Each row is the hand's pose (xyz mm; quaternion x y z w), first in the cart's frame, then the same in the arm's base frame.
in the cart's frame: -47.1 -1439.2 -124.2 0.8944 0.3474 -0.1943 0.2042
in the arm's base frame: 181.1 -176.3 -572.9 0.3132 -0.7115 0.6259 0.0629
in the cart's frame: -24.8 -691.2 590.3 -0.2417 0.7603 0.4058 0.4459
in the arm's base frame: -1.5 702.2 -57.7 0.1975 -0.2979 -0.4249 0.8317
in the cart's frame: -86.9 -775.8 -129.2 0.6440 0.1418 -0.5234 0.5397
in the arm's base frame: 68.0 -11.8 61.0 -0.4962 0.7801 -0.2327 0.3019
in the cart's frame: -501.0 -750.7 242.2 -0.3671 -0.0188 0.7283 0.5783
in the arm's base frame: 470.7 372.2 82.5 -0.5070 -0.2953 -0.6960 0.4140
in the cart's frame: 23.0 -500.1 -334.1 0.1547 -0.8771 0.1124 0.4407
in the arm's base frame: -104.9 -145.2 348.0 0.5927 0.3840 0.2296 0.6697
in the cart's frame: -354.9 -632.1 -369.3 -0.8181 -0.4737 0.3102 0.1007
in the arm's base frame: 292.6 -195.4 317.8 0.4602 -0.4247 0.7700 0.1220
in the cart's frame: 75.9 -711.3 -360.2 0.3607 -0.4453 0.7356 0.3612
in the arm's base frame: -108.5 -226.1 144.3 -0.8449 -0.5330 -0.0289 0.0356
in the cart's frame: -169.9 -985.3 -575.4 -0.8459 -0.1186 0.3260 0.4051
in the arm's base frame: 190.4 -492.2 -3.0 -0.2292 0.1734 -0.9465 0.1467
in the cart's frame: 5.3 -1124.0 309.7 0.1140 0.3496 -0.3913 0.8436
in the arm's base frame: 64.2 320.3 -399.5 -0.5845 0.7260 0.3606 0.0352
